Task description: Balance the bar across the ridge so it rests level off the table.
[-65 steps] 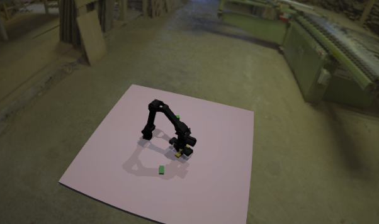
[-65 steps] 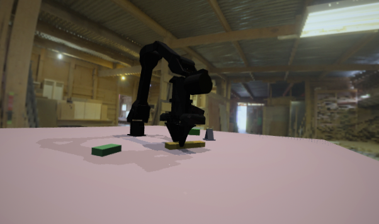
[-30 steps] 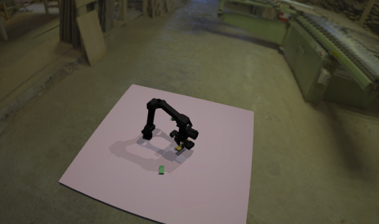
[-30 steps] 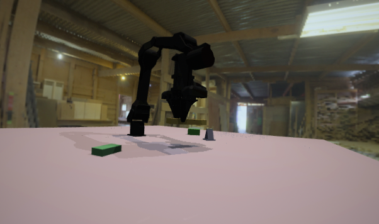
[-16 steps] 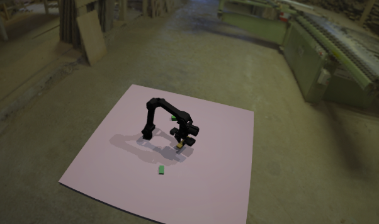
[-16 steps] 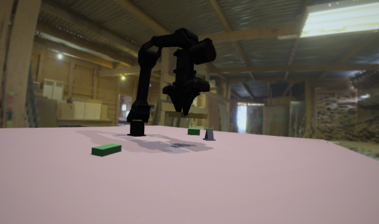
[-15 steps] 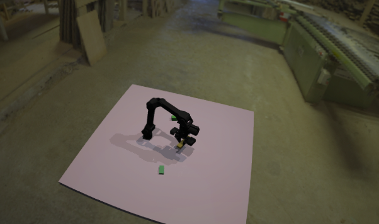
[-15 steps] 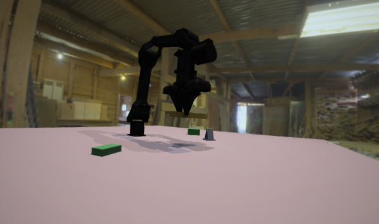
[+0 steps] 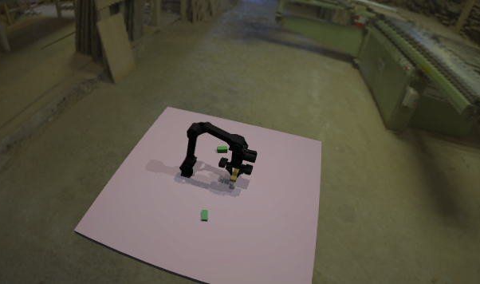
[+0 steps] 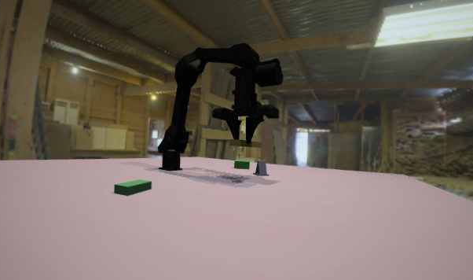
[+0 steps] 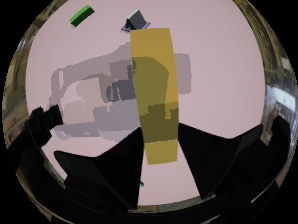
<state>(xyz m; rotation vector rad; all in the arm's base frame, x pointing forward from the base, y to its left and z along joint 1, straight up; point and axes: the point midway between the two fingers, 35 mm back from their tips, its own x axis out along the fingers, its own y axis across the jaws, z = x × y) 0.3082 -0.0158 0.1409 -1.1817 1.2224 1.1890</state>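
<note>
The yellow bar lies 30 mm to the left of my gripper tip. From my gripper tip the other things lie so: green block (100 mm behind, 260 mm to the right, 100 mm below).
</note>
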